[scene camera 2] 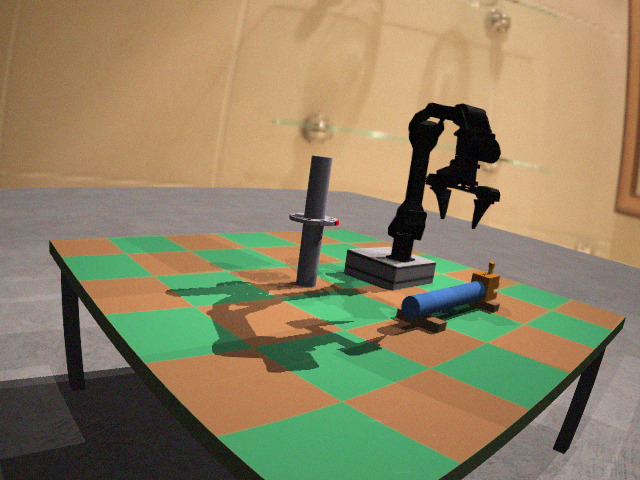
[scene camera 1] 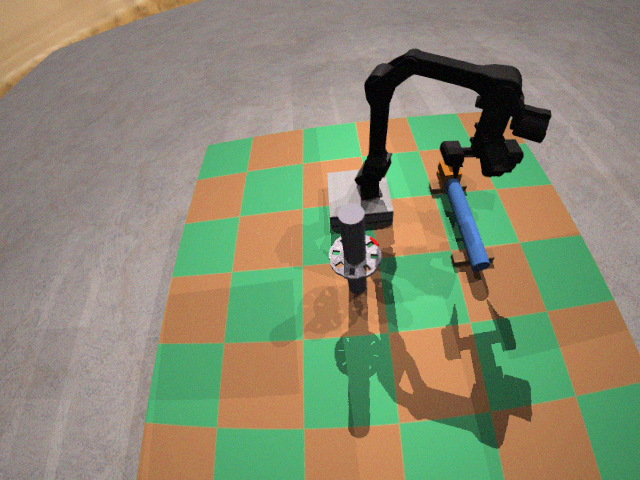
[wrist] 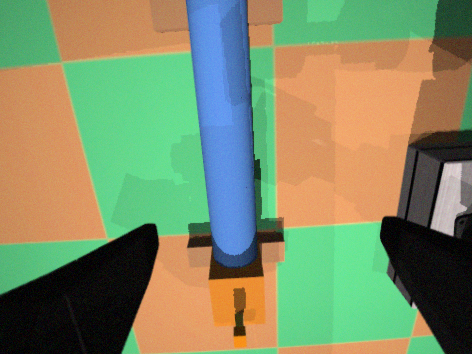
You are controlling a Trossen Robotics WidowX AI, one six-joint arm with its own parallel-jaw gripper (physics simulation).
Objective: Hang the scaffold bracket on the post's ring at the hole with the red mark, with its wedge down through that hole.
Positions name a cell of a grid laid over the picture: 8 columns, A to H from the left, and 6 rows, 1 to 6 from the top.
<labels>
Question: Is my gripper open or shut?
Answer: Open.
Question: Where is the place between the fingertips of my gripper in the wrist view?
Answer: E4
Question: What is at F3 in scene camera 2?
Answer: My gripper.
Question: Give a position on a scaffold bracket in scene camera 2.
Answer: G4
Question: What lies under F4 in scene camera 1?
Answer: A scaffold bracket.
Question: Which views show my gripper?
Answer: Scene camera 2, scene camera 1 and the wrist view: all of them.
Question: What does my gripper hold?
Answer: Nothing.
</labels>
